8 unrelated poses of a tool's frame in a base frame.
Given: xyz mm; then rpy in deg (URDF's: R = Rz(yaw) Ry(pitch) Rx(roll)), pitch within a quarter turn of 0, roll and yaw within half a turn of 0.
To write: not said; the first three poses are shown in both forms.
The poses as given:
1: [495 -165 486 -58.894 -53.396 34.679]
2: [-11 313 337 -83.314 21.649 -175.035]
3: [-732 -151 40 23.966 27.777 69.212]
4: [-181 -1 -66 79.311 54.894 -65.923]
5: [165 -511 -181 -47.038 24.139 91.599]
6: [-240 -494 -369 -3.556 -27.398 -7.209]
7: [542 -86 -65 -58.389 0.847 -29.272]
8: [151 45 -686 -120.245 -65.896 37.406]
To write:
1: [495 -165 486 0.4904 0.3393 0.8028 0.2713 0.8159 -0.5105]
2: [-11 313 337 -0.9260 -0.0804 -0.3689 0.3751 -0.0843 -0.9231]
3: [-732 -151 40 0.3140 0.8272 -0.4660 -0.7871 0.5013 0.3594]
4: [-181 -1 -66 0.2346 -0.5251 -0.8181 0.4973 -0.6583 0.5651]
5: [165 -511 -181 -0.0255 0.9122 -0.4090 -0.6729 -0.3182 -0.6678]
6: [-240 -494 -369 0.8808 -0.1114 0.4602 0.1536 0.9866 -0.0551]
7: [542 -86 -65 0.8722 -0.4889 -0.0148 0.2453 0.4634 -0.8515]
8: [151 45 -686 0.3244 0.2481 0.9128 0.9324 0.0789 -0.3528]
